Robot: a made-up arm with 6 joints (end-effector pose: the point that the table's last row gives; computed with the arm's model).
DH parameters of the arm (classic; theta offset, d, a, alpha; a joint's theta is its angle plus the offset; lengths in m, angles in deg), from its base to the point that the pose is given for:
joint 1: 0 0.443 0 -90
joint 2: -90 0 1.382 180
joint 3: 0 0 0 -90
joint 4: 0 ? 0 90
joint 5: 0 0.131 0 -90
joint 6: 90 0 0 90
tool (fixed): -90 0 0 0
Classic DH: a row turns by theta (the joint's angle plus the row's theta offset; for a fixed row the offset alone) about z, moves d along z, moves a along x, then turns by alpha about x.
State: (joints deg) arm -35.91 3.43 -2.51 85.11 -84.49 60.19
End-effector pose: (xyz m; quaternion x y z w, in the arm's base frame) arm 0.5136 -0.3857 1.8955 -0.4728 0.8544 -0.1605 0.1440
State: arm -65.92 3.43 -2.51 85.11 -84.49 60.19
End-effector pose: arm 0.2518 -0.5909 1.8955 -0.2355 0.9477 -0.1923 0.0975
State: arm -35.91 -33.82 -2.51 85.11 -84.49 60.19
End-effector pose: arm -0.3046 0.2068 1.9880 -0.4335 0.7423 -0.4344 0.2689
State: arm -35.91 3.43 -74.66 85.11 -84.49 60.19
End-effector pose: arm 0.2556 -0.1989 1.3123 0.4089 -0.8146 -0.3909 0.1278
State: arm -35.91 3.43 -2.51 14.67 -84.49 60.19
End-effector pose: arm 0.4377 -0.4734 1.7987 -0.2144 0.7523 0.0982 0.6152
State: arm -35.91 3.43 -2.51 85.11 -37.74 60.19
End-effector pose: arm 0.5136 -0.3857 1.8955 -0.7598 0.5931 -0.1036 0.2455
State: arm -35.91 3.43 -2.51 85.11 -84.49 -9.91
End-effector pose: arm 0.5136 -0.3857 1.8955 -0.3044 0.6073 -0.6220 0.3894
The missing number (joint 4, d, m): -0.549
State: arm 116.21 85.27 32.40 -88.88 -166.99 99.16
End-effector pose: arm -0.7062 1.4404 0.0402 -0.2386 -0.3605 -0.5834 0.6876
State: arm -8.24 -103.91 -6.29 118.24 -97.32 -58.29
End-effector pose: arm -1.5040 0.2804 0.6396 0.3167 -0.4395 -0.7689 0.3395
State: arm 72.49 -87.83 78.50 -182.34 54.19 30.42
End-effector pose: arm -0.7012 -1.7876 0.6199 -0.5506 -0.1567 -0.7402 0.3527
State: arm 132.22 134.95 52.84 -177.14 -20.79 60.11
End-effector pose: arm -0.8004 0.6874 -1.0781 0.0494 0.7837 0.2314 0.5744
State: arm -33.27 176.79 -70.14 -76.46 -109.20 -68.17
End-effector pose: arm -0.0340 -0.0144 -0.3818 0.3308 0.2158 0.2503 0.8839
